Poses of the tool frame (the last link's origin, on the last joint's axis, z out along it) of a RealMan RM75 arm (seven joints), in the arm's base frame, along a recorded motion.
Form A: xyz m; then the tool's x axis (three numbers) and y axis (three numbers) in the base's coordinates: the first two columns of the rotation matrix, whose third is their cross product.
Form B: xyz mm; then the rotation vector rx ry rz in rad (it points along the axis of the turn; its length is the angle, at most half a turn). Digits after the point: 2 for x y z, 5 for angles.
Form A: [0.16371 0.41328 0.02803 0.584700 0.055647 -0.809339 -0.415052 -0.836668 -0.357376]
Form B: [163.71 413.28 28.03 -2.29494 0.28565 1.19725]
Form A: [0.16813 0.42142 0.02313 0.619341 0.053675 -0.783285 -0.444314 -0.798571 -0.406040]
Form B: [168.13 421.42 23.13 -2.26049 0.30569 1.11950]
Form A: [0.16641 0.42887 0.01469 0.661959 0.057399 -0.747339 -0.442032 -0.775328 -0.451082]
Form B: [166.41 428.87 14.69 -2.25235 0.29617 1.04154]
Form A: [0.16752 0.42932 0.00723 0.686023 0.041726 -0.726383 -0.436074 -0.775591 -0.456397]
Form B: [167.52 429.32 7.23 -2.27263 0.30120 0.99964]
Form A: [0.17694 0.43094 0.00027 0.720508 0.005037 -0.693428 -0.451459 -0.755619 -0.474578]
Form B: [176.94 430.94 0.27 -2.27744 0.33685 0.92039]
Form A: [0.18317 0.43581 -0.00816 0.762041 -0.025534 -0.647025 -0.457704 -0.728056 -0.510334]
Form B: [183.17 435.81 -8.16 -2.27322 0.35939 0.82185]
